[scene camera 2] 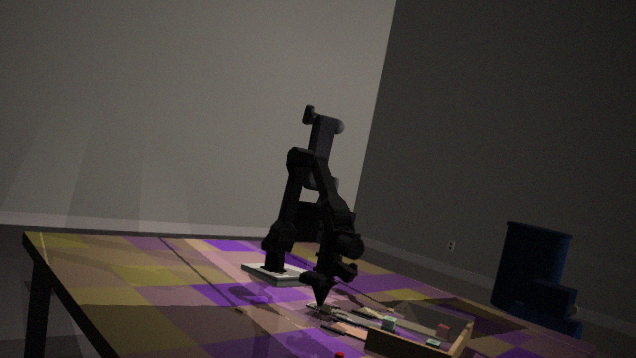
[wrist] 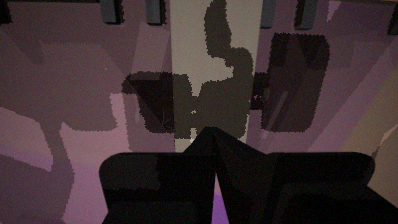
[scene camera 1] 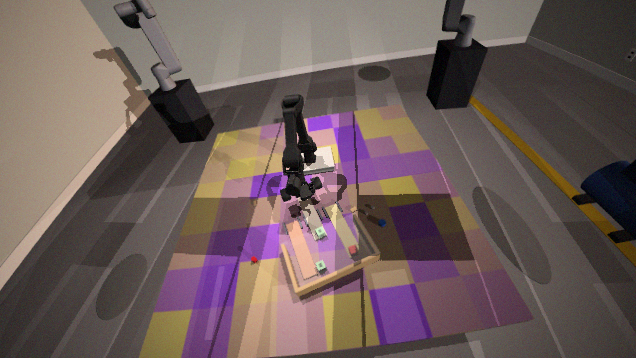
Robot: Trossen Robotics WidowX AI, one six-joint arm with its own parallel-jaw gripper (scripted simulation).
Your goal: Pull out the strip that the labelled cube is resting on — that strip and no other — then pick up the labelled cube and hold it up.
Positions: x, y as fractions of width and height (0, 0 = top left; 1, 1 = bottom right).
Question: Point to a pale strip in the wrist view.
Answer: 0.54, 0.25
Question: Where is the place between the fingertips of my gripper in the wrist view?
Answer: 0.53, 0.59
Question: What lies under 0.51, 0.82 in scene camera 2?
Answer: My gripper.
